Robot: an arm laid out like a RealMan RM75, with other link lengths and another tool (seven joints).
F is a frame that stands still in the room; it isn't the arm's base.
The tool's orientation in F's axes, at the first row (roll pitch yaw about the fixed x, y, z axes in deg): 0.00 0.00 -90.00
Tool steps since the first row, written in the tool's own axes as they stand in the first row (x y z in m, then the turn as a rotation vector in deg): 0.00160 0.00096 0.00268 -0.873 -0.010 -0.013; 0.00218 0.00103 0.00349 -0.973 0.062 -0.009; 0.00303 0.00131 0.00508 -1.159 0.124 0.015; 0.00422 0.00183 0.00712 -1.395 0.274 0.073; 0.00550 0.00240 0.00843 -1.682 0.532 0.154; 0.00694 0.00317 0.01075 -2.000 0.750 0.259
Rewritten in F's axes. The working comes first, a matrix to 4 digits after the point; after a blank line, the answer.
The tool's axes in the first row as the columns of a matrix, in F's axes (used below as rounded here):
0.0000 1.0000 0.0000
-1.0000 0.0000 0.0000
0.0000 0.0000 1.0000

0.00096 -0.00160 0.00268 -0.010 0.873 -0.013; 0.00103 -0.00218 0.00349 0.062 0.973 -0.009; 0.00131 -0.00303 0.00508 0.124 1.159 0.015; 0.00183 -0.00422 0.00712 0.274 1.395 0.073; 0.00240 -0.00550 0.00843 0.532 1.682 0.154; 0.00317 -0.00694 0.01075 0.750 2.000 0.259
